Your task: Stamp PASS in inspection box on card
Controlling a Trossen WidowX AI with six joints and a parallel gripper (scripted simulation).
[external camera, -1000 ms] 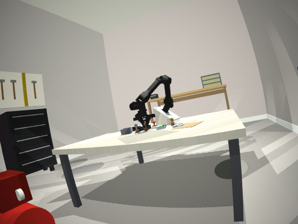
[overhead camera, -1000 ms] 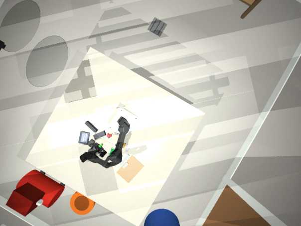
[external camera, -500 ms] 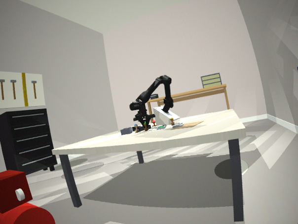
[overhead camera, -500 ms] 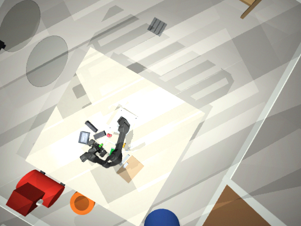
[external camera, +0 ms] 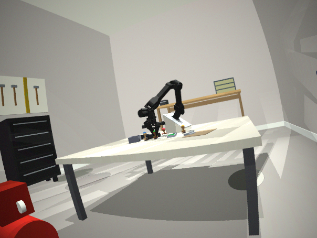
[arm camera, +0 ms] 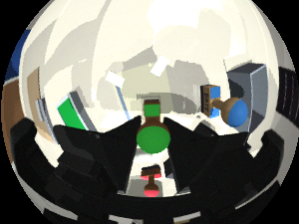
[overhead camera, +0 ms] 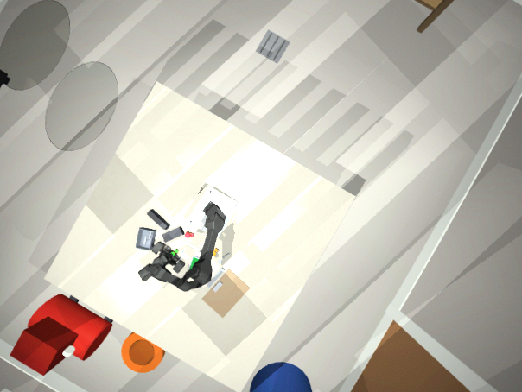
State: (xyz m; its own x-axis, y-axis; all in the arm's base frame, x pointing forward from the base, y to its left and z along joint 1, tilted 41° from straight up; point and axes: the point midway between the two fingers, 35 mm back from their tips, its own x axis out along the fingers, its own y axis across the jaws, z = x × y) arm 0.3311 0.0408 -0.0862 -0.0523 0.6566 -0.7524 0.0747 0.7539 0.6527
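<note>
Now: the green-knobbed stamp right at my gripper tip. Round my gripper tip: blue-knobbed stamp 20 mm ahead, 80 mm to the right; green ink pad 10 mm behind, 130 mm to the left, 20 mm below; red-knobbed stamp 130 mm behind.
</note>
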